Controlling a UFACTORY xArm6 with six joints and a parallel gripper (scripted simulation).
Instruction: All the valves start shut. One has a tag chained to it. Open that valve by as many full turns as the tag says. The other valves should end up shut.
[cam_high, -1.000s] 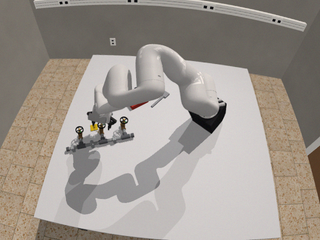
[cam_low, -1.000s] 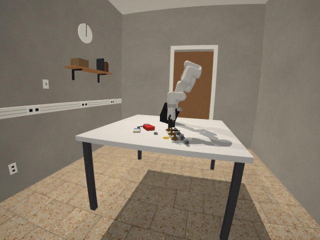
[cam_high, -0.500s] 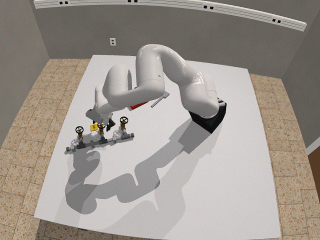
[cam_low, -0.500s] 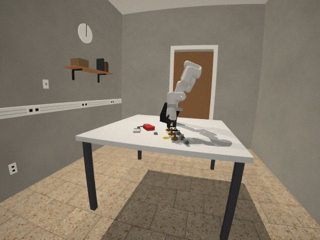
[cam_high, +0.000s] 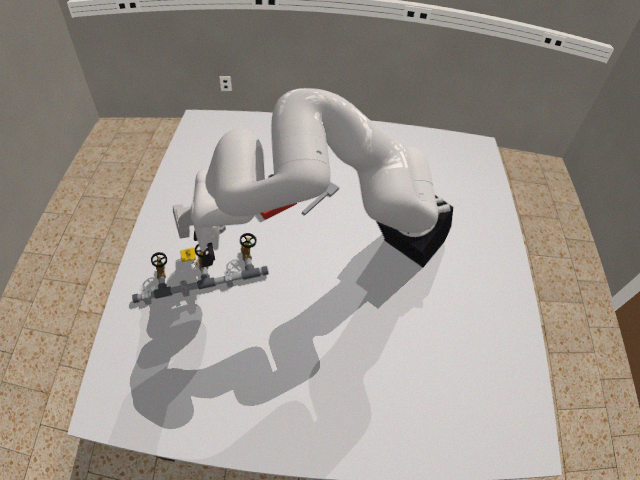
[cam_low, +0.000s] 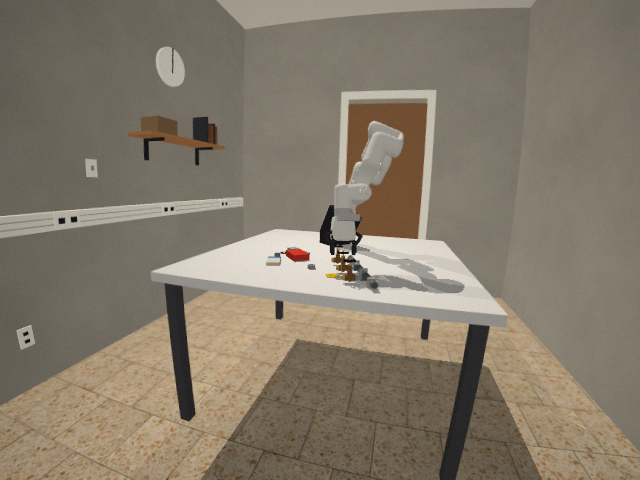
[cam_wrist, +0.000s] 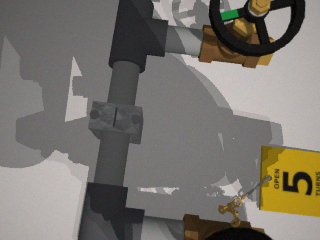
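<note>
Now: the yellow tag 6 cm ahead of my hand, 3 cm to the right of it and 8 cm below it. Round my hand: red box (20 cm behind, 23 cm to the right, 7 cm below); then grey nut (3 cm behind, 14 cm to the right, 8 cm below); then blue block (8 cm behind, 32 cm to the right, 8 cm below).
</note>
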